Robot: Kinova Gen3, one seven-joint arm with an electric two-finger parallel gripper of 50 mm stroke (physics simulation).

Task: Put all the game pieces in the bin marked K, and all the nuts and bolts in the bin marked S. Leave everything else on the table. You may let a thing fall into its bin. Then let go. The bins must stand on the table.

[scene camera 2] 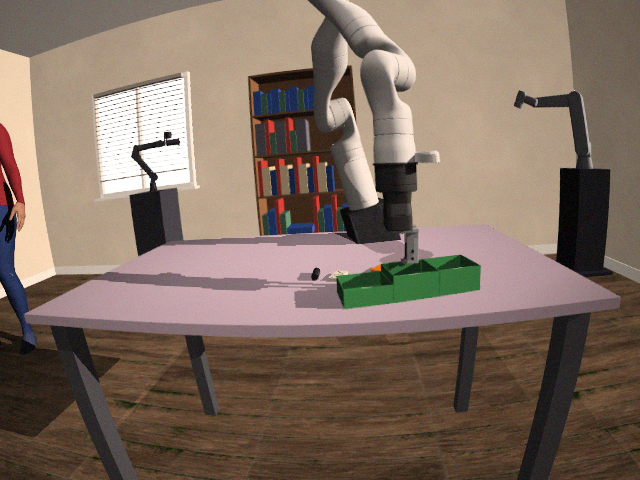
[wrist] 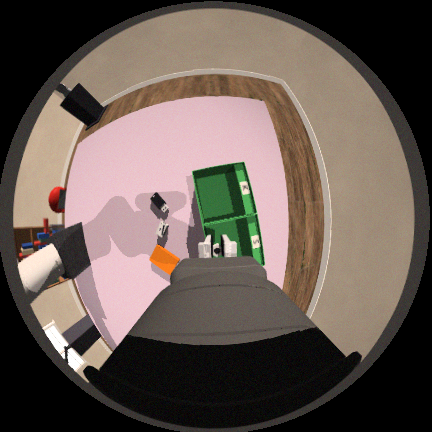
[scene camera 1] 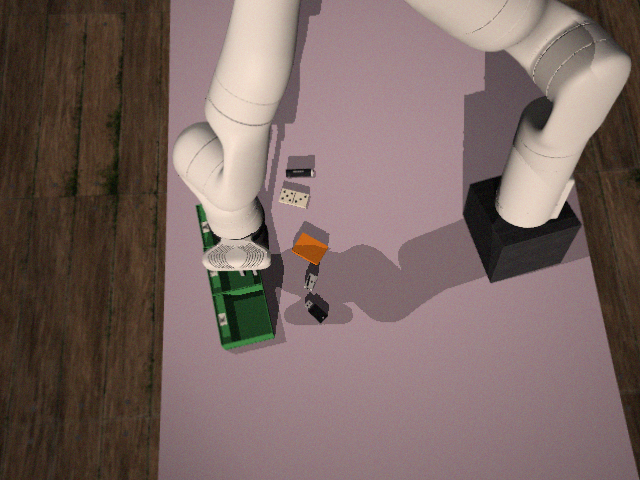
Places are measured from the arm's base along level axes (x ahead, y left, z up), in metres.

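Pixels of known places: gripper, fingertip midpoint: [scene camera 2: 411,261] [wrist: 216,242]; arm's base, link origin: [scene camera 2: 364,205] [wrist: 56,258] [scene camera 1: 524,203].
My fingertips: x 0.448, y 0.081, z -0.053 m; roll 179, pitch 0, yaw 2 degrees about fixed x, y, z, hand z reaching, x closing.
Note:
Ahead of a thing's pixels: the offset from my fingertips to its top centre. "spot": to the spot under its first point.
My gripper [scene camera 1: 248,273] [scene camera 2: 410,259] [wrist: 216,242] is shut on a small pale nut with a dark hole, which shows between the fingertips in the wrist view. It points down over the green bin marked S @(0.002 m down, 0.028 m ahead, 0.008 m right) [scene camera 2: 416,285] [wrist: 244,231], the middle one of the row. The bin marked K @(spot: 0.041 m down, 0.002 m ahead, 0.069 m left) [scene camera 1: 250,315] [scene camera 2: 460,279] [wrist: 220,195] adjoins it and looks empty. A cream domino with black dots @(0.041 m down, 0.075 m back, 0.142 m right) [scene camera 1: 294,197] [scene camera 2: 338,274] lies on the table beside the bins. The arm hides part of bin S in the overhead view.
A third green bin @(spot: 0.030 m down, 0.087 m ahead, 0.084 m right) [scene camera 2: 367,296] ends the row. A black battery-like cylinder @(0.034 m down, 0.087 m back, 0.190 m right) [scene camera 1: 299,173] [scene camera 2: 315,273], an orange block @(0.038 m down, 0.101 m back, 0.045 m right) [scene camera 1: 310,248] [wrist: 164,259], a small grey-white sharpener-like piece @(0.037 m down, 0.101 m back, 0.014 m left) [scene camera 1: 310,281] [wrist: 162,229] and a black USB stick @(0.040 m down, 0.107 m back, 0.064 m left) [scene camera 1: 316,311] [wrist: 159,202] lie on the table beside the row.

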